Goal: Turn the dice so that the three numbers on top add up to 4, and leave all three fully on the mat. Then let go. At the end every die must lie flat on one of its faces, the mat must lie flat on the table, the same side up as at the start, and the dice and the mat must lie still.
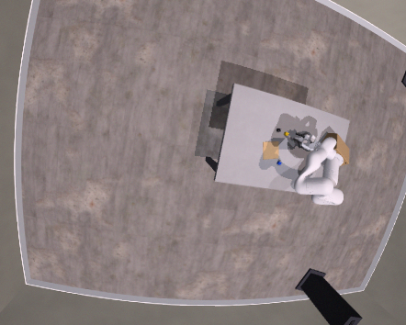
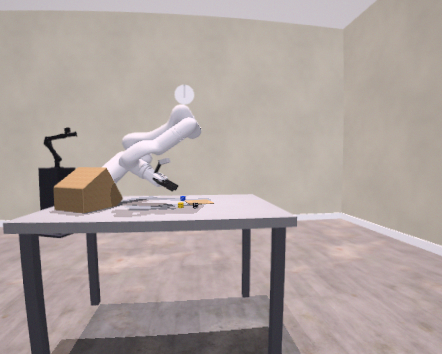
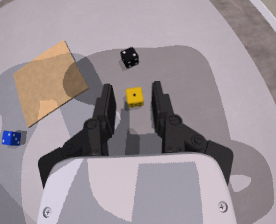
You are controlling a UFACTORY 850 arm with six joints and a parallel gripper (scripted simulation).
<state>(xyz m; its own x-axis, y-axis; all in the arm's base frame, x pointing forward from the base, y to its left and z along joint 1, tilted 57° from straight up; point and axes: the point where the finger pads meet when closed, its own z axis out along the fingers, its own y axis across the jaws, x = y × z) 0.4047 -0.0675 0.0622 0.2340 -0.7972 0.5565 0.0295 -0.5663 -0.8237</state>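
My gripper is now 4 cm short of the yellow die and 9 cm above it. From my hand the other things lie so: tan mat (9 cm ahead, 18 cm to the left, 11 cm below); then black die (12 cm ahead, 1 cm to the left, 9 cm below); then blue die (3 cm behind, 24 cm to the left, 9 cm below).
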